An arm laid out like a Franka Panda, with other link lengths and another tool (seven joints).
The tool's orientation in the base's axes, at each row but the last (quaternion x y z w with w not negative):
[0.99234 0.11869 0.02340 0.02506]
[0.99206 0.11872 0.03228 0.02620]
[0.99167 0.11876 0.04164 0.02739]
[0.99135 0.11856 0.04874 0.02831]
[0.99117 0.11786 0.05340 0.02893]
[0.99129 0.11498 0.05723 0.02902]
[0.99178 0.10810 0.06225 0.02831]
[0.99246 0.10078 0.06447 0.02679]
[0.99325 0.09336 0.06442 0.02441]
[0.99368 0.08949 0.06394 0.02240]
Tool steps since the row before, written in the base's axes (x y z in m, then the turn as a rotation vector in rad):
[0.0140 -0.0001 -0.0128 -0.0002 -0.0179 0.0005]
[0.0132 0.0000 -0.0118 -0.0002 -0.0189 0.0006]
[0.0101 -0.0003 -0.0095 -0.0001 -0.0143 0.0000]
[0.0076 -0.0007 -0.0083 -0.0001 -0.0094 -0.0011]
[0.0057 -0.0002 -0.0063 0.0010 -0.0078 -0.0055]
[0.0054 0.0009 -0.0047 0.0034 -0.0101 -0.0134]
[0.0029 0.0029 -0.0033 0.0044 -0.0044 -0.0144]
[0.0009 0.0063 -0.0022 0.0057 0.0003 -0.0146]
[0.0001 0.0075 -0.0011 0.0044 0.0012 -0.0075]
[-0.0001 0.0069 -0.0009 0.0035 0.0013 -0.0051]
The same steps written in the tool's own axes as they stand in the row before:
[0.0130 0.0027 0.0135 -0.0044 0.0174 0.0003]
[0.0121 0.0024 0.0127 -0.0046 0.0183 0.0002]
[0.0090 0.0020 0.0104 -0.0035 0.0139 0.0006]
[0.0064 0.0019 0.0091 -0.0024 0.0090 0.0015]
[0.0048 0.0011 0.0069 -0.0014 0.0074 0.0059]
[0.0049 0.0000 0.0053 -0.0005 0.0096 0.0141]
[0.0031 -0.0024 0.0035 0.0016 0.0042 0.0150]
[0.0019 -0.0061 0.0020 0.0038 -0.0001 0.0152]
[0.0014 -0.0074 0.0008 0.0036 -0.0008 0.0080]
[0.0010 -0.0069 0.0007 0.0030 -0.0010 0.0055]

